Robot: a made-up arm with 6 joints. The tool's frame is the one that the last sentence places.
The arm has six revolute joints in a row. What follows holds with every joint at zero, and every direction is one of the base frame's. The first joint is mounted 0.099 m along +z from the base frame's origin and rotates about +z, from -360 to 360 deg. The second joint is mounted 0.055 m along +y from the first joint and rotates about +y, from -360 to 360 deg. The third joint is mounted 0.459 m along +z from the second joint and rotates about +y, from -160 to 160 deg. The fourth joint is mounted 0.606 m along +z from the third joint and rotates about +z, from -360 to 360 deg. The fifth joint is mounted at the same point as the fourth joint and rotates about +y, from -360 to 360 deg. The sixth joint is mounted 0.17 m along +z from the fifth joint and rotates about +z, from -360 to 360 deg. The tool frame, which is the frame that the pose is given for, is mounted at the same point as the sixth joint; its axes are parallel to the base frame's.
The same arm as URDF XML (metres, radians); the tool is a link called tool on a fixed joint. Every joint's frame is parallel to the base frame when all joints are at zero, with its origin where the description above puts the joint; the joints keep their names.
<robot name="arm">
  <link name="base"/>
  <link name="link1"/>
  <link name="link2"/>
  <link name="link3"/>
  <link name="link4"/>
  <link name="link5"/>
  <link name="link6"/>
  <link name="tool"/>
  <joint name="joint 1" type="revolute">
    <parent link="base"/>
    <child link="link1"/>
    <origin xyz="0.0000 0.0000 0.0990" rpy="0.0000 0.0000 0.0000"/>
    <axis xyz="0 0 1"/>
    <limit lower="-6.2832" upper="6.2832"/>
  </joint>
  <joint name="joint 2" type="revolute">
    <parent link="link1"/>
    <child link="link2"/>
    <origin xyz="0.0000 0.0550 0.0000" rpy="0.0000 0.0000 0.0000"/>
    <axis xyz="0 1 0"/>
    <limit lower="-6.2832" upper="6.2832"/>
  </joint>
  <joint name="joint 3" type="revolute">
    <parent link="link2"/>
    <child link="link3"/>
    <origin xyz="0.0000 0.0000 0.4590" rpy="0.0000 0.0000 0.0000"/>
    <axis xyz="0 1 0"/>
    <limit lower="-2.7925" upper="2.7925"/>
  </joint>
  <joint name="joint 4" type="revolute">
    <parent link="link3"/>
    <child link="link4"/>
    <origin xyz="0.0000 0.0000 0.6060" rpy="0.0000 0.0000 0.0000"/>
    <axis xyz="0 0 1"/>
    <limit lower="-6.2832" upper="6.2832"/>
  </joint>
  <joint name="joint 5" type="revolute">
    <parent link="link4"/>
    <child link="link5"/>
    <origin xyz="0.0000 0.0000 0.0000" rpy="0.0000 0.0000 0.0000"/>
    <axis xyz="0 1 0"/>
    <limit lower="-6.2832" upper="6.2832"/>
  </joint>
  <joint name="joint 6" type="revolute">
    <parent link="link5"/>
    <child link="link6"/>
    <origin xyz="0.0000 0.0000 0.1700" rpy="0.0000 0.0000 0.0000"/>
    <axis xyz="0 0 1"/>
    <limit lower="-6.2832" upper="6.2832"/>
  </joint>
  <joint name="tool_joint" type="fixed">
    <parent link="link6"/>
    <child link="tool"/>
    <origin xyz="0.0000 0.0000 0.0000" rpy="0.0000 0.0000 0.0000"/>
  </joint>
</robot>

